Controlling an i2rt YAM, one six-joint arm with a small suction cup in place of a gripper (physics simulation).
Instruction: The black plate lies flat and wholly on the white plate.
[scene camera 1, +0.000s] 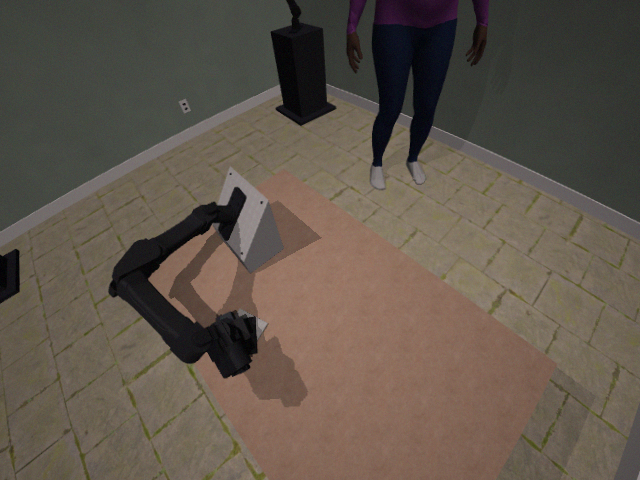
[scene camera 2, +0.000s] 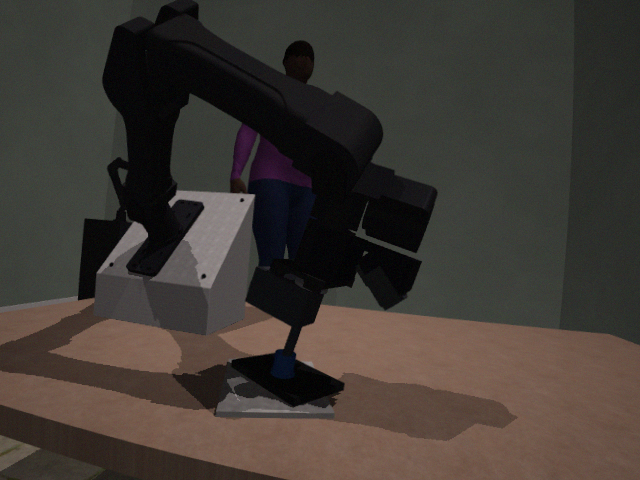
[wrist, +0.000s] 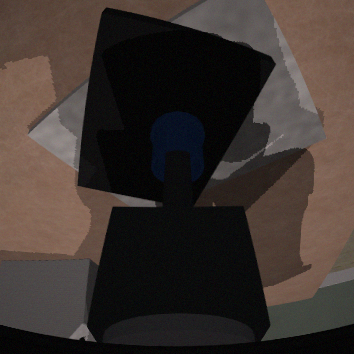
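Where they show: hand, tool point: (scene camera 2: 278, 379) (wrist: 177, 129); arm's base, link origin: (scene camera 1: 232, 214) (scene camera 2: 168, 236).
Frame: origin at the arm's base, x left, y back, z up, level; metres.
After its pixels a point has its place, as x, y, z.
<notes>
The black plate (scene camera 2: 315, 384) @[-0.218, -0.391, -0.152] (wrist: 185, 80) @[-0.221, -0.378, -0.152] hangs on my blue suction cup (scene camera 2: 283, 373) (wrist: 177, 142), which is pressed on its upper face. The plate is tilted, its right side lower in scene camera 2, and is turned relative to the white plate. The white plate (scene camera 2: 273, 410) @[-0.280, -0.364, -0.162] (wrist: 292, 95) @[-0.279, -0.353, -0.162] (scene camera 1: 262, 325) @[-0.132, -0.353, -0.162] lies flat on the table under it, with its corners showing past the black plate's edges in the wrist view. The black plate is above the white plate; whether its low edge touches is unclear. In scene camera 1 my wrist hides most of both plates.
A light grey wedge-shaped base (scene camera 1: 266, 242) @[0.043, -0.142, -0.067] (scene camera 2: 149, 307) @[-0.070, -0.026, -0.134] (wrist: 42, 295) @[0.002, -0.145, -0.116] carries the arm on the brown table (scene camera 1: 387, 335) @[0.162, -0.640, -0.168] (scene camera 2: 465, 361) @[0.029, -0.591, -0.168]. The table's front edge (scene camera 2: 129, 449) @[-0.379, -0.276, -0.175] is near the white plate in scene camera 2. A person (scene camera 1: 413, 67) (scene camera 2: 279, 170) and a black pedestal (scene camera 1: 302, 67) stand beyond the table.
</notes>
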